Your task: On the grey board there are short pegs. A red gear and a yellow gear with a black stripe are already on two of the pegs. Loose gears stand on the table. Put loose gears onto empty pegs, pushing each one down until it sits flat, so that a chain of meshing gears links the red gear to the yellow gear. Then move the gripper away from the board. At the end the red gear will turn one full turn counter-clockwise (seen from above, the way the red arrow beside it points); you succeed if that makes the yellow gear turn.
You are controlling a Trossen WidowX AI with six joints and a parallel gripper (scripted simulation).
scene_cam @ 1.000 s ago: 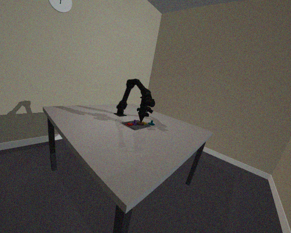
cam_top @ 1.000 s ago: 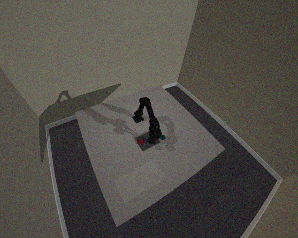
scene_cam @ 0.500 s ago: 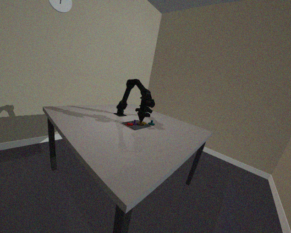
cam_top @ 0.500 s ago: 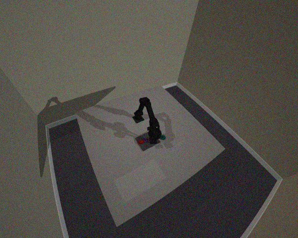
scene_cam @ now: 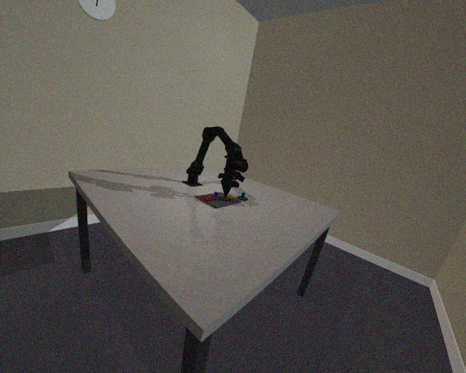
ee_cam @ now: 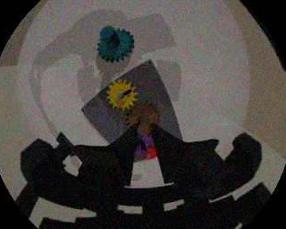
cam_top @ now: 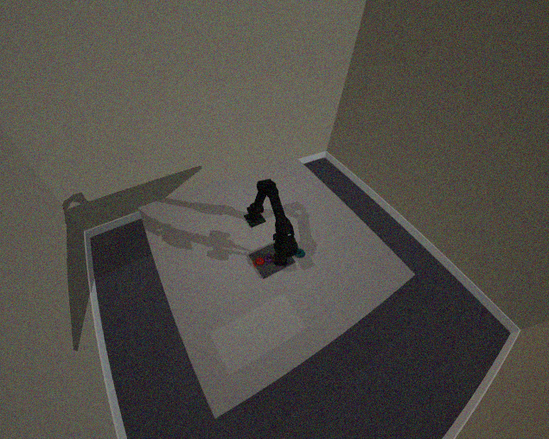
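Now: gripper tip 1 cm above the brown gear. The rest, counted from my gripper tip: red gear (5 cm behind, 9 cm to the right, 2 cm below); then yellow gear (6 cm to the left, 2 cm below); then purple gear (4 cm behind, 4 cm to the right, 2 cm below).
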